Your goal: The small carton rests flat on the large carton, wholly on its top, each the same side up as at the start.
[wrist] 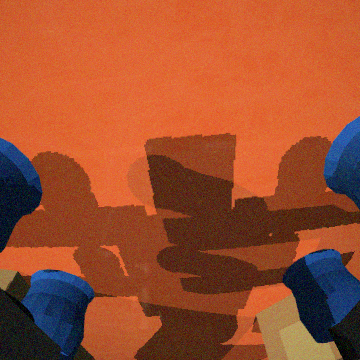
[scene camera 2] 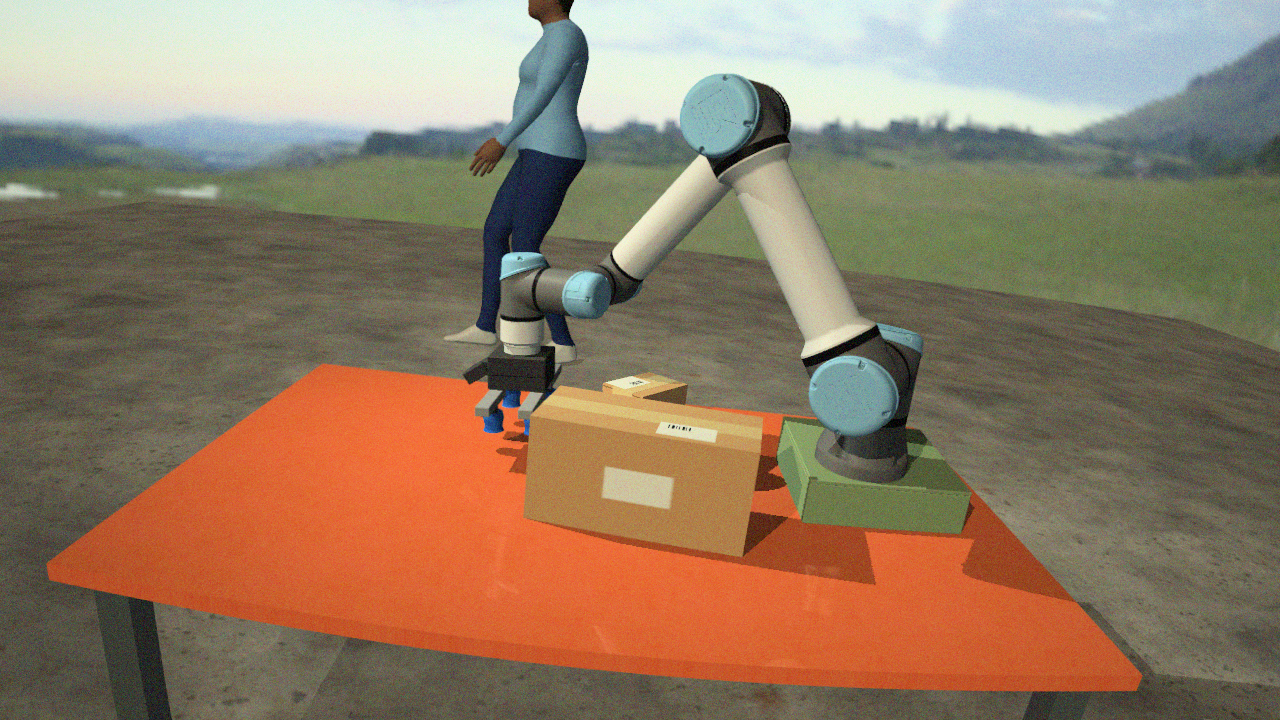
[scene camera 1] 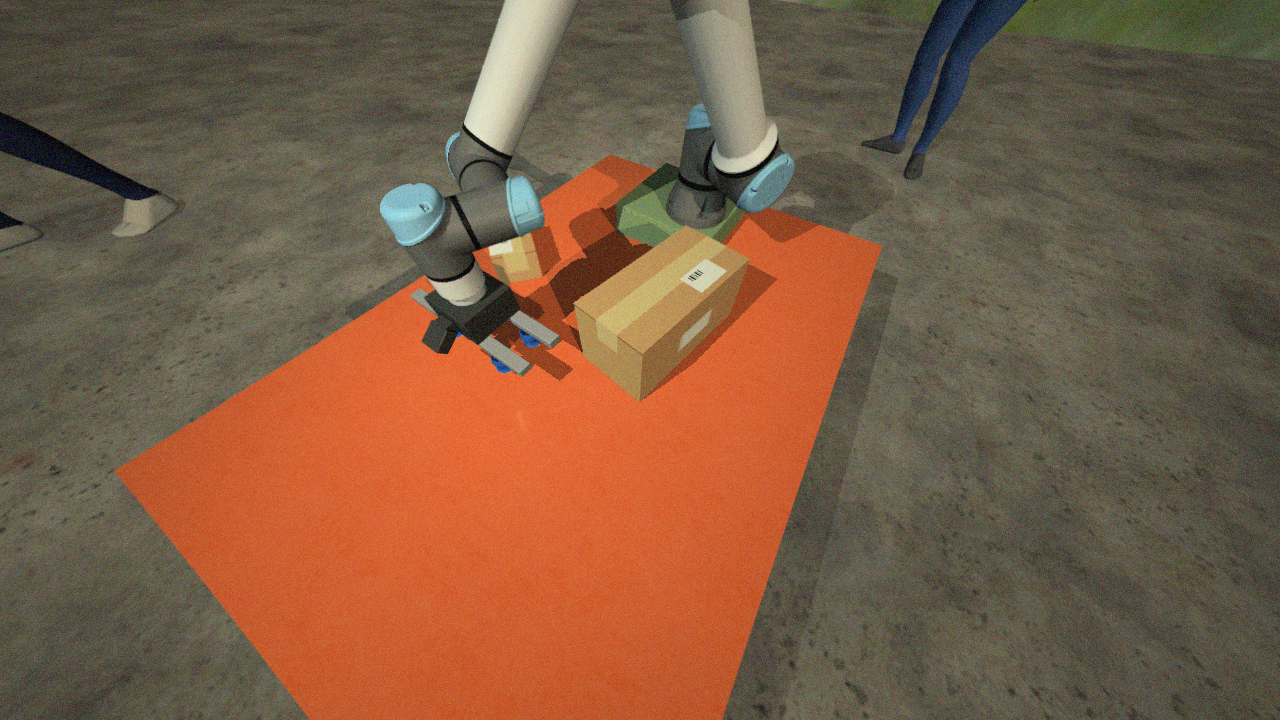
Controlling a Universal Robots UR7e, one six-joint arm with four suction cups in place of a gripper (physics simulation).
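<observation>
The large carton stands on the orange table, its taped top with a barcode label up. A corner of it shows at the lower left of the wrist view. The small carton stands apart on the table behind the large one, label up, partly hidden by the arm in scene camera 1 and by the large carton in scene camera 2. Part of it shows at the wrist view's lower right. My gripper is open, its blue cups bare, above the table beside the large carton's left end.
The orange table carries both cartons and the green base block under the arm. A person stands behind the table. Shadows lie under the gripper and between the cartons.
</observation>
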